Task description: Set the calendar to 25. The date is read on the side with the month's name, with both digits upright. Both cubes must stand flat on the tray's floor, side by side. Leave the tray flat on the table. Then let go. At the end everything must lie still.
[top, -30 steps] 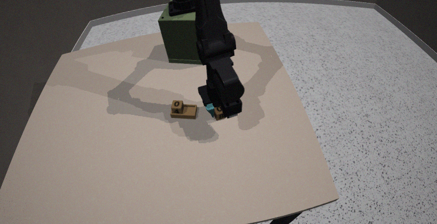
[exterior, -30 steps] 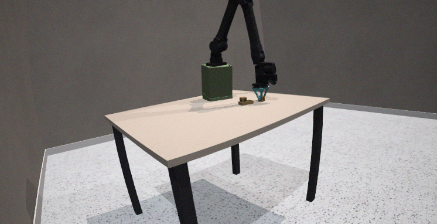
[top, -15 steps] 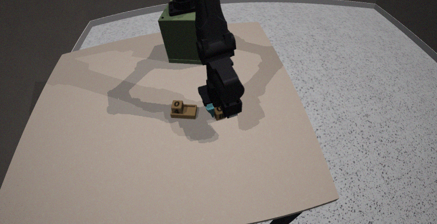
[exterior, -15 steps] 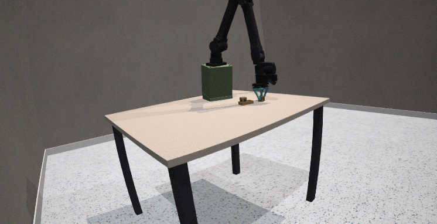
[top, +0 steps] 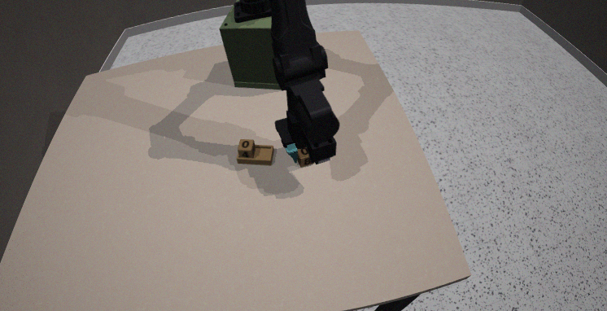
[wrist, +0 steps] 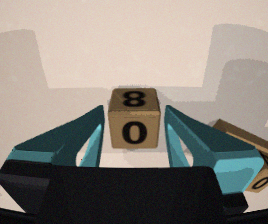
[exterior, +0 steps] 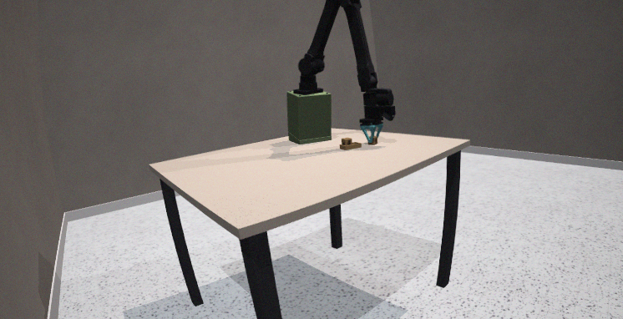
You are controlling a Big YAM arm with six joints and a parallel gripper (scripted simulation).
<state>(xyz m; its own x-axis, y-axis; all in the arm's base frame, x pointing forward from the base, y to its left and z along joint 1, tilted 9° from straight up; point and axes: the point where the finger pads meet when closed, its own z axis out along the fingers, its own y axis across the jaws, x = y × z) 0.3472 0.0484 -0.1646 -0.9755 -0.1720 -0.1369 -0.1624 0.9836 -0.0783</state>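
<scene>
The wooden tray lies 11 cm to the right of my hand, 3 cm behind it and 1 cm below it.
</scene>
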